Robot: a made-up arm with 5 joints. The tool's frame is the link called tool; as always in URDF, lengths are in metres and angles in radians. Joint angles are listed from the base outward. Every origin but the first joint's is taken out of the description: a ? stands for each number. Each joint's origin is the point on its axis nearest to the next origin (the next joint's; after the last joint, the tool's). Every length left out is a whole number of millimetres.
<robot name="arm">
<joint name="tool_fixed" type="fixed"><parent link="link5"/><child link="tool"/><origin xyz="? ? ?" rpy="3.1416 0 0"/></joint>
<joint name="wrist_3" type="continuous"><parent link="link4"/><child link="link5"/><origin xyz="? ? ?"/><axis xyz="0 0 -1"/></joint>
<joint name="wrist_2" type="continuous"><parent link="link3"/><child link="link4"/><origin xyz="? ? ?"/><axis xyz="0 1 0"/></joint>
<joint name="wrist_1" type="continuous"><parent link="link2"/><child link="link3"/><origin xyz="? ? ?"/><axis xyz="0 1 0"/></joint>
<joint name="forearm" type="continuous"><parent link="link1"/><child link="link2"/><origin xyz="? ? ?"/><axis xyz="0 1 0"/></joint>
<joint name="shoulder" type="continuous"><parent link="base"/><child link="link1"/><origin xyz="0 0 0.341"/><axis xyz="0 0 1"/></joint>
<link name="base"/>
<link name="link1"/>
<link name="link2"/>
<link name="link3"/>
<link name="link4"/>
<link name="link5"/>
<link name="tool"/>
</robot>
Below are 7 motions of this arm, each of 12 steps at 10 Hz.
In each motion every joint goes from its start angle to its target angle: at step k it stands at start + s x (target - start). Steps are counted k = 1, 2, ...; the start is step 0. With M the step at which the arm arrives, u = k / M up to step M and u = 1 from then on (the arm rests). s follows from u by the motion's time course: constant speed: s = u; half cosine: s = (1 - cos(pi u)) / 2; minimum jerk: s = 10 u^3 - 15 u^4 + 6 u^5.
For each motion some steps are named. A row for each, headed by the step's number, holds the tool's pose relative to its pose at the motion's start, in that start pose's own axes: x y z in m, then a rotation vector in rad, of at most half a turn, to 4 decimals.
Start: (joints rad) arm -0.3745 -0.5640 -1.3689 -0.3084 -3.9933
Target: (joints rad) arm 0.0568 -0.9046 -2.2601 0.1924 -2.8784
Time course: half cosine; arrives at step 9
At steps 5, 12:
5: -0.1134 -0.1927 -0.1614 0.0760 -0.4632 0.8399
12: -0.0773 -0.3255 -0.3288 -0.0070 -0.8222 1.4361

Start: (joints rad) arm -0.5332 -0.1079 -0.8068 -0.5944 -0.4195
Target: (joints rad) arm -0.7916 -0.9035 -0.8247 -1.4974 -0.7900
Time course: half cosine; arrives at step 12
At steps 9, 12:
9: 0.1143 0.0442 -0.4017 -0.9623 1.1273 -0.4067
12: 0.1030 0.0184 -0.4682 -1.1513 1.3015 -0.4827

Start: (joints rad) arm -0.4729 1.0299 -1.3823 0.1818 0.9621
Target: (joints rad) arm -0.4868 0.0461 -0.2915 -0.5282 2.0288
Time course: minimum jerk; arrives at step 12
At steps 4, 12:
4: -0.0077 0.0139 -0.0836 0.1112 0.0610 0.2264
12: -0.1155 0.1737 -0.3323 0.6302 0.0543 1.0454

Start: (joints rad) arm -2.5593 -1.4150 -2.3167 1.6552 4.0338
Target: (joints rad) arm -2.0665 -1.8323 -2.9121 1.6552 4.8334
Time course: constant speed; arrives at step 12
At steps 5, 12:
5: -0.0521 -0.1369 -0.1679 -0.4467 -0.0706 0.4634
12: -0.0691 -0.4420 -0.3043 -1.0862 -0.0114 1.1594

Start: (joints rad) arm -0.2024 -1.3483 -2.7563 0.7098 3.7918
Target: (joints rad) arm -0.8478 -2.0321 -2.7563 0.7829 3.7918
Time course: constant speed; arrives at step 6
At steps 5, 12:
5: 0.1826 0.3453 -0.4114 -0.5109 -0.2352 -0.4750
12: 0.2452 0.3705 -0.5066 -0.6330 -0.2587 -0.5557

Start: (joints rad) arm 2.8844 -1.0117 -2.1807 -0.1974 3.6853
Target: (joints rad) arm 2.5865 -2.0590 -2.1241 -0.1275 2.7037
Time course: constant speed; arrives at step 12
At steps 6, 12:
6: -0.1888 0.2309 -0.2276 -0.2043 -0.4254 -0.6152
12: -0.2316 0.3901 -0.5701 -0.2637 -0.9556 -1.1391

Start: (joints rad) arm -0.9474 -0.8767 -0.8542 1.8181 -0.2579
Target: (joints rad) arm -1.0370 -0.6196 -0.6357 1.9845 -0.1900
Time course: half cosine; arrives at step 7
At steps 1, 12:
1: 0.0028 0.0010 0.0045 0.0085 -0.0306 0.0078
12: 0.0275 0.0153 0.0855 0.1779 -0.6179 0.1492

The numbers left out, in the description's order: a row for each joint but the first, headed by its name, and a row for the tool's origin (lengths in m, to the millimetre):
tool: 0 0 0
wrist_3: 0.078 0 -0.099
wrist_2: 0.057 0 -0.25
wrist_1: 0.07 0 0.374
forearm: 0 0 0

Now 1 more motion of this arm.
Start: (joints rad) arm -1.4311 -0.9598 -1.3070 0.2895 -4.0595
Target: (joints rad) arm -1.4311 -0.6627 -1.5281 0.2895 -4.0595
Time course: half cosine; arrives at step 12
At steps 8, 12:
8: -0.0017 -0.0022 0.0929 -0.0453 0.0346 0.0000
12: 0.0003 0.0004 0.1245 -0.0604 0.0462 0.0000

